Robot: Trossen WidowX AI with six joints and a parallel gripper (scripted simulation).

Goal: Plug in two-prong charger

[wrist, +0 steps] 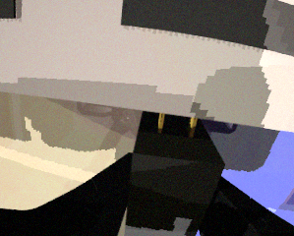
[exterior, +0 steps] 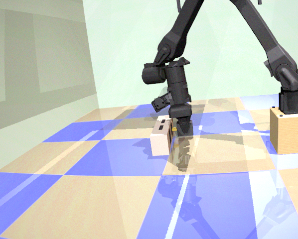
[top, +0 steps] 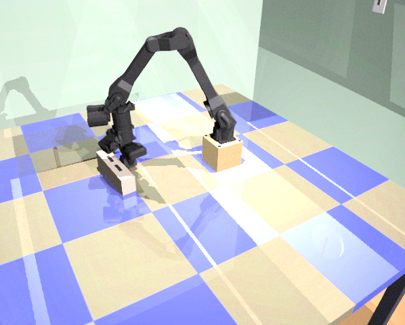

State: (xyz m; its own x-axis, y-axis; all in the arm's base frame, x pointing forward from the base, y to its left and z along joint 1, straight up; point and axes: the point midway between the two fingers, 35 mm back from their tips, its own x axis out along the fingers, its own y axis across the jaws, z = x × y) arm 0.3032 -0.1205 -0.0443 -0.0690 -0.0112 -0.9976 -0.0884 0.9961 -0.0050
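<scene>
My gripper tip is now 2 cm short of the black two-prong charger and 1 cm below it.
</scene>
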